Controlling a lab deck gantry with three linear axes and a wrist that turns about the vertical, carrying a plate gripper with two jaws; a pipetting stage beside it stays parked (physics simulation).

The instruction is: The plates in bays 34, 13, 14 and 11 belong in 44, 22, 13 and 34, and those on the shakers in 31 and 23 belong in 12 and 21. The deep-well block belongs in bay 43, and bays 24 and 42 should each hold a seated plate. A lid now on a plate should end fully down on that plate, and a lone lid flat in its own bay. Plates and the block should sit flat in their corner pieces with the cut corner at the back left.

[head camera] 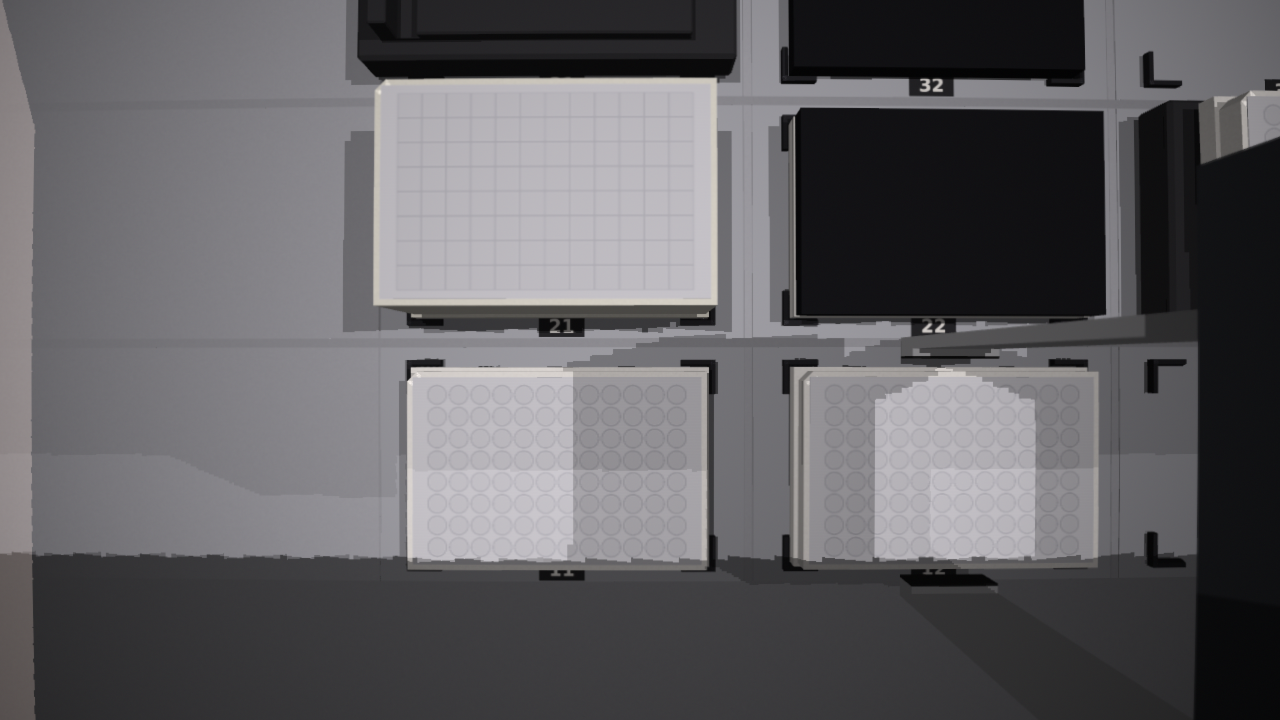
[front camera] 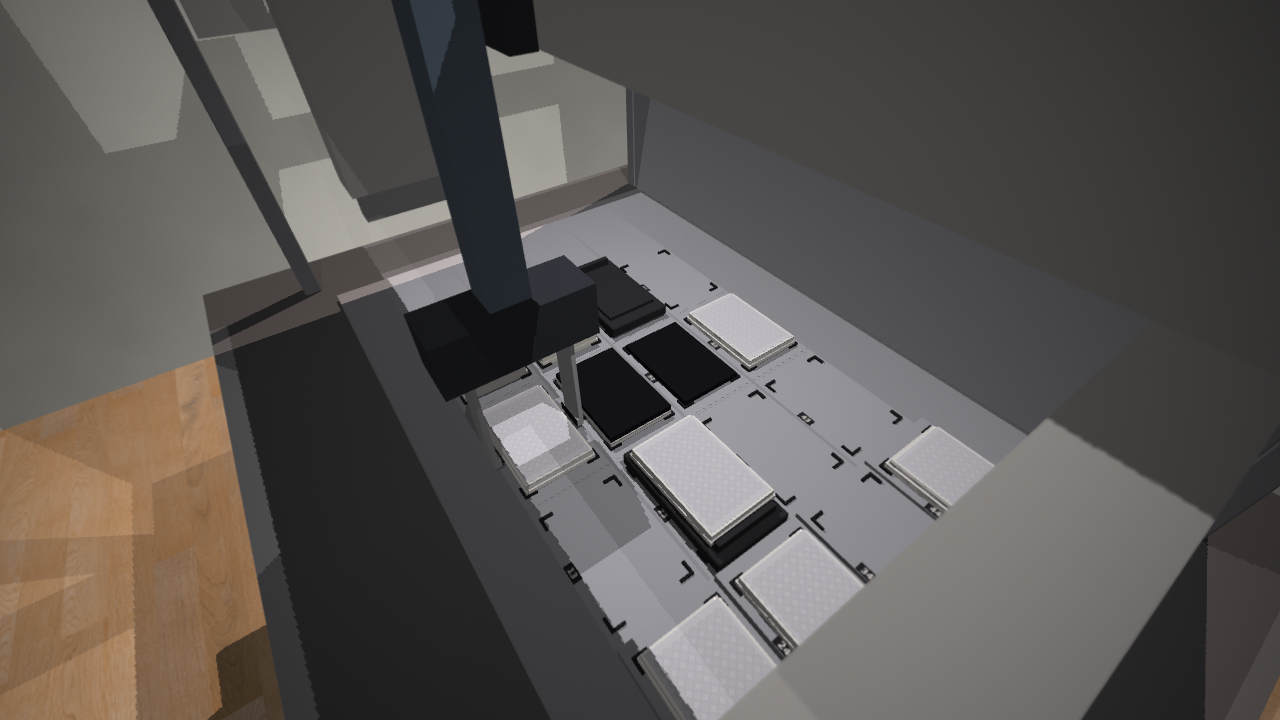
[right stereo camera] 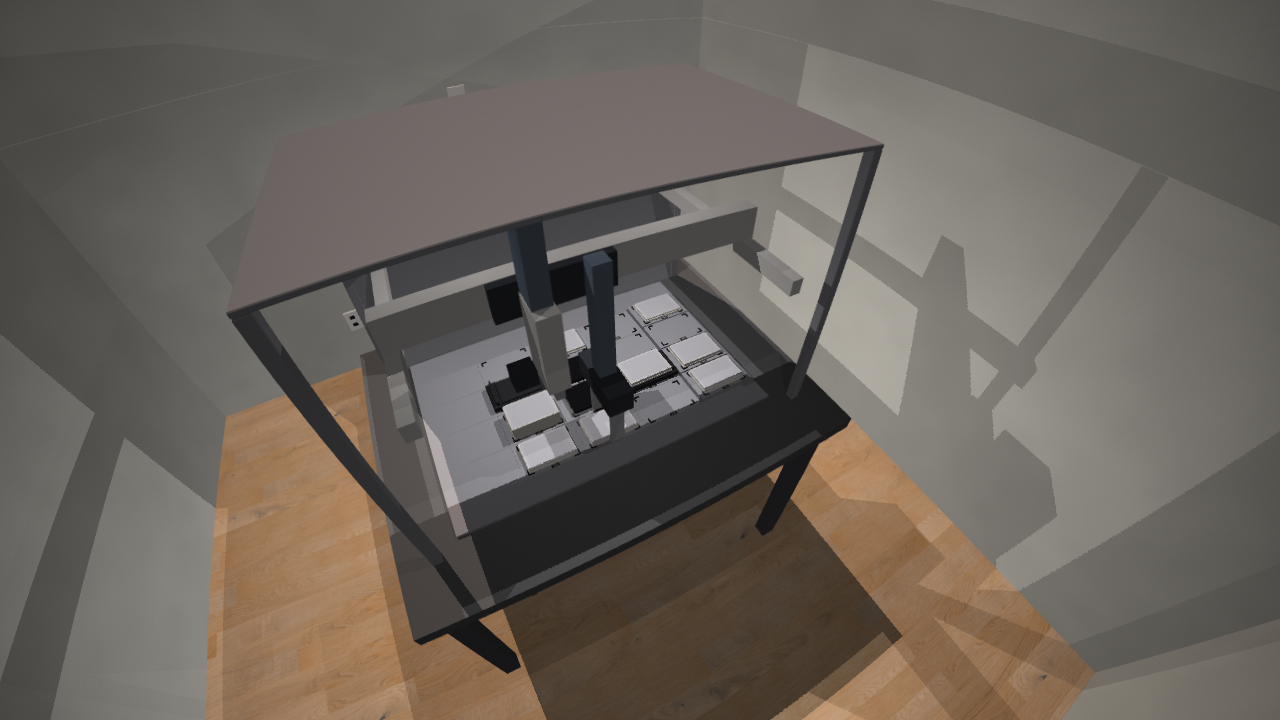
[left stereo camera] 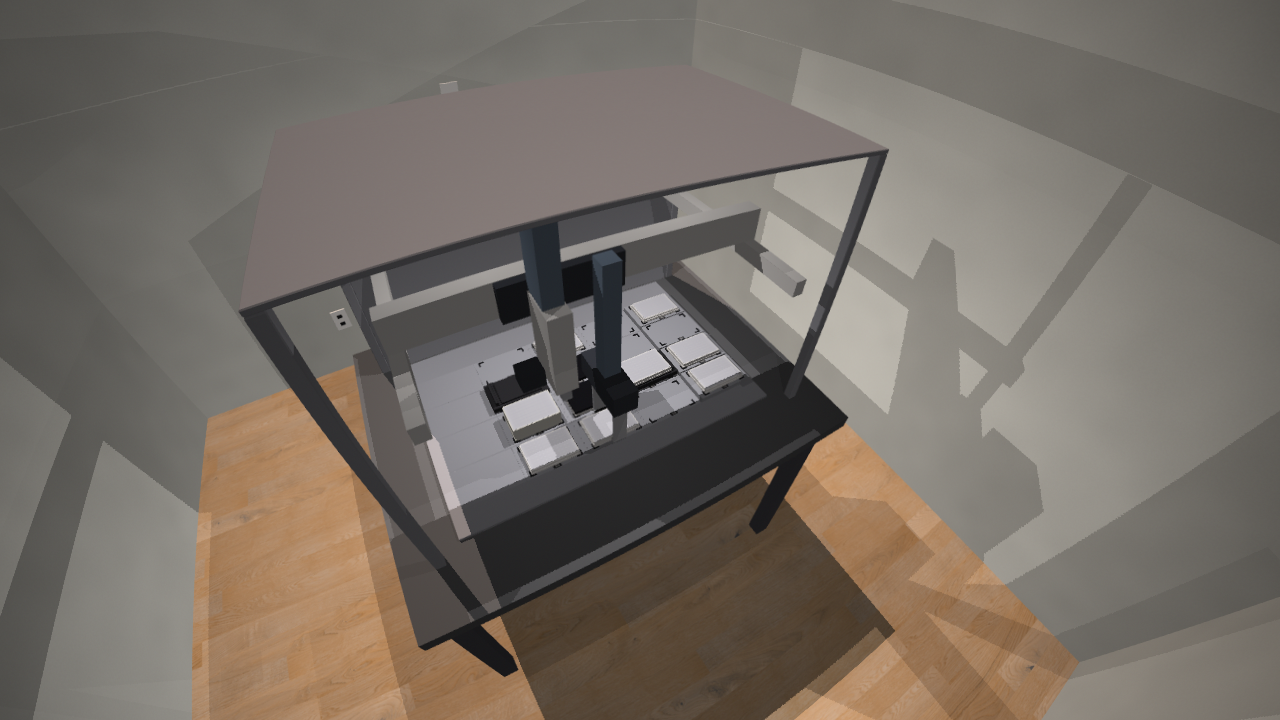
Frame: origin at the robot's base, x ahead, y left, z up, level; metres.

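Seen in the pictures: gripper, between the fingertips: (head camera: 942, 466) (front camera: 534, 435) (right stereo camera: 608, 423) (left stereo camera: 609, 423); robot's base, origin of its link: (head camera: 416, 561) (right stereo camera: 529, 474) (left stereo camera: 531, 475).
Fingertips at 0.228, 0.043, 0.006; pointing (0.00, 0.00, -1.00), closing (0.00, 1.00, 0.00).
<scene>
Offsets run from my fingertips to a thing's top centre, as dx, dy, dz. "*": to the spot under its first point.
My gripper (front camera: 537, 443) (head camera: 948, 468) is open, its jaws at front and back of the clear-topped plate {+0.000, +0.000, +0.008} (front camera: 525, 431) (head camera: 951, 429) flat in bay 12, with narrow gaps. Another plate {-0.164, +0.000, +0.008} (head camera: 554, 447) sits flat in bay 11. The tall deep-well block {-0.164, +0.107, +0.035} (head camera: 546, 192) stands in bay 21. A black-topped plate {+0.000, +0.107, +0.010} (front camera: 617, 394) (head camera: 948, 214) is in bay 22. The shaker {-0.168, +0.215, +0.025} (front camera: 622, 295) at 31 is empty. The shaker {* +0.244, +0.128, +0.013} (front camera: 769, 526) at 23 bears a plate {+0.163, +0.109, +0.030} (front camera: 702, 474). Plates also sit in bay 42 {* +0.009, +0.315, +0.008} (front camera: 741, 329), bay 44 {* +0.301, +0.314, +0.023} (front camera: 939, 465), bay 24 {* +0.298, +0.110, +0.023} (front camera: 801, 577) and bay 14 {* +0.301, +0.009, +0.022} (front camera: 716, 653).
A black slab {+0.000, +0.214, +0.002} (front camera: 680, 362) (head camera: 935, 31) lies in bay 32, behind bay 22. Corner pieces mark bays 13, 33, 34 and 43. The parked pipetting stage (left stereo camera: 553, 349) (right stereo camera: 546, 349) hangs left of the gripper column. A pale beam (front camera: 984, 573) hides the front view's lower right.
</scene>
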